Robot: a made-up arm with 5 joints.
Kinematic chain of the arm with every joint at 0, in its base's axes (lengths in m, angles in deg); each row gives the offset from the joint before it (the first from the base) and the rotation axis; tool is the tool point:
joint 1: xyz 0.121 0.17 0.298 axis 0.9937 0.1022 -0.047
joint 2: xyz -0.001 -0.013 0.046 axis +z
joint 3: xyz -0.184 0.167 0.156 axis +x
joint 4: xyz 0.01 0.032 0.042 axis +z
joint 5: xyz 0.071 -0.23 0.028 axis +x
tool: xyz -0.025 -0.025 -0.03
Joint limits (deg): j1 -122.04..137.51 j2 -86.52..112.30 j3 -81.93..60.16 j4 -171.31..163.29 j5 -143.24..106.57
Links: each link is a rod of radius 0.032 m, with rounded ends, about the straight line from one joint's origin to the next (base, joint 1, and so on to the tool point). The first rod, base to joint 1, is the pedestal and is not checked.
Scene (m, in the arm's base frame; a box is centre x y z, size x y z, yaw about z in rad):
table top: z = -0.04
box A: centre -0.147 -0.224 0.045 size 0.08 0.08 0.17 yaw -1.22
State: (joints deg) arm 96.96 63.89 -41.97 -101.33 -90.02
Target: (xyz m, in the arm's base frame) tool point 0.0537 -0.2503 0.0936
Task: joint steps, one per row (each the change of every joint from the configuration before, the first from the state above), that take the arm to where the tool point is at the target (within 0.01 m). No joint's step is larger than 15 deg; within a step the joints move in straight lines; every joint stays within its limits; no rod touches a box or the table.
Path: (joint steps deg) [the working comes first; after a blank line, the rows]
Joints at the target: 71.77 81.71 -10.79 -44.91 -88.98
Straight joint move there: touches box A.

1: -13.16 -10.24 8.64 11.21 7.71
2: -13.16 -10.24 8.64 11.21 7.71
3: -13.16 -10.25 8.64 11.21 7.71
4: -13.16 -10.24 8.65 11.21 7.70
5: 6.86 14.70 -0.85 2.90 -7.45
6: 6.87 14.70 -0.85 2.89 -7.44
7: 6.86 14.69 -0.85 2.90 -7.45
8: 6.86 14.70 -0.84 2.89 -7.45

